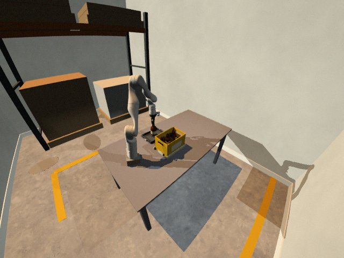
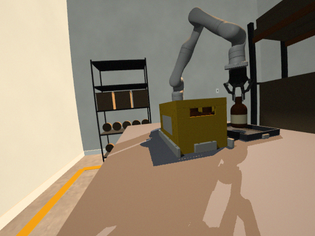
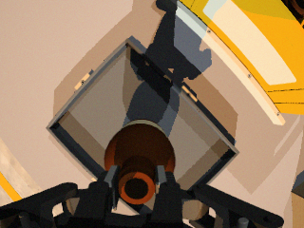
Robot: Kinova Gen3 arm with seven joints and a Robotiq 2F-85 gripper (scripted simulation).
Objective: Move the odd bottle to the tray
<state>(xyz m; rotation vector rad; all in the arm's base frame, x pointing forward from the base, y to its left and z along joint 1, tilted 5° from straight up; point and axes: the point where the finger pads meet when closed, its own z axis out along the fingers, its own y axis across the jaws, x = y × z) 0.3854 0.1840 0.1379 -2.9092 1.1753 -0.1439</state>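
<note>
Right now the brown bottle is 7 cm below my hand. Round my hand: dark tray 16 cm below; yellow crate 29 cm to the right, 9 cm below.
</note>
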